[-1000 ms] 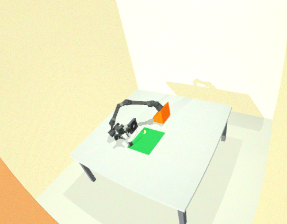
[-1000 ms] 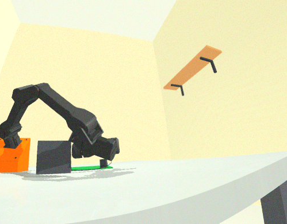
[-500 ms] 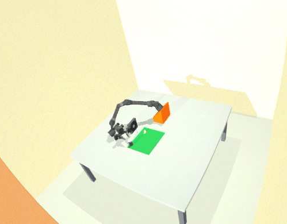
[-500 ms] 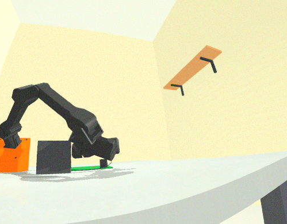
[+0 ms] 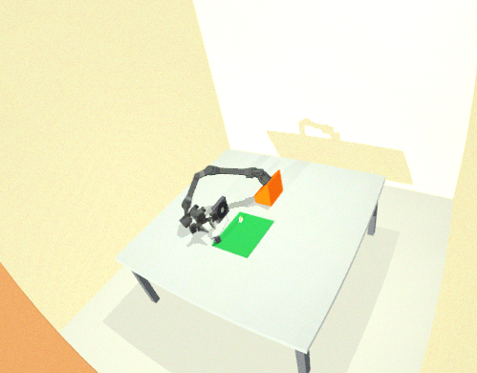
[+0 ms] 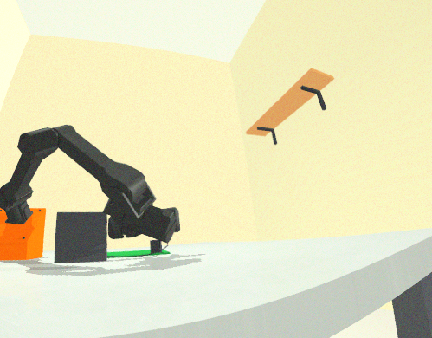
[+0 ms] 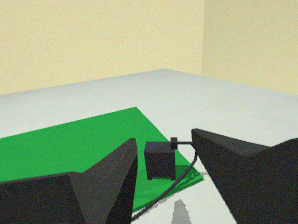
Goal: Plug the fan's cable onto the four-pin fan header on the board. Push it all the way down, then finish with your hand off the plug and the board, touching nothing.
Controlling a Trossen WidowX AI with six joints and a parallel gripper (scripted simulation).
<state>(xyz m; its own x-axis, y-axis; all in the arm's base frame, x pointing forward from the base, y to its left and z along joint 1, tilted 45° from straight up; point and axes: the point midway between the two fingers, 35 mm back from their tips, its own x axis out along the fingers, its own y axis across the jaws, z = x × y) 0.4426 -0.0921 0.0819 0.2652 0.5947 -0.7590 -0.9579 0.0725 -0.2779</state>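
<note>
Now: gripper tip 1 cm short of the dark fan plug, 3 cm to the right of it and 5 cm above it. Round my gripper tip: green board (12 cm behind, 12 cm to the left, 9 cm below); white four-pin header (20 cm behind, 4 cm to the left, 8 cm below); dark square fan (18 cm behind, 8 cm to the right, 2 cm below).
</note>
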